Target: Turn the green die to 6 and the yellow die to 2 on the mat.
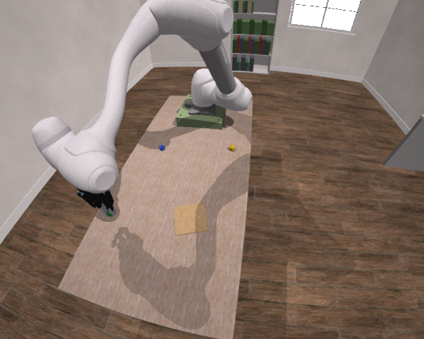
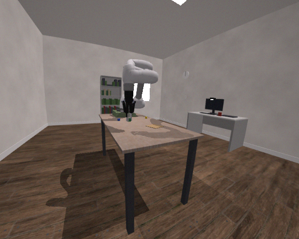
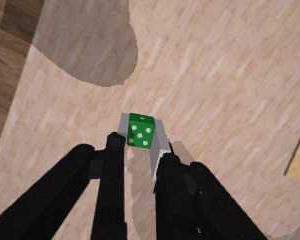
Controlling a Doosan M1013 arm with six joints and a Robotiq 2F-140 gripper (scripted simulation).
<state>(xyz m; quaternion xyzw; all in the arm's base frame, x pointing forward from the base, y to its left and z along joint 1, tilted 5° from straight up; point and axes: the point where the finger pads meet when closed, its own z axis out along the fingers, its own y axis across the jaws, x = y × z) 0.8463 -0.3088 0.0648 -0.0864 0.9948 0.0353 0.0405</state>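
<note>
The green die lies 2 cm below my hand. The rest, counted from my hand: tan mat (32 cm to the left, 12 cm below, 5 cm behind); blue die (49 cm behind, 11 cm below, 9 cm to the left); yellow die (50 cm to the left, 50 cm behind, 11 cm below).
</note>
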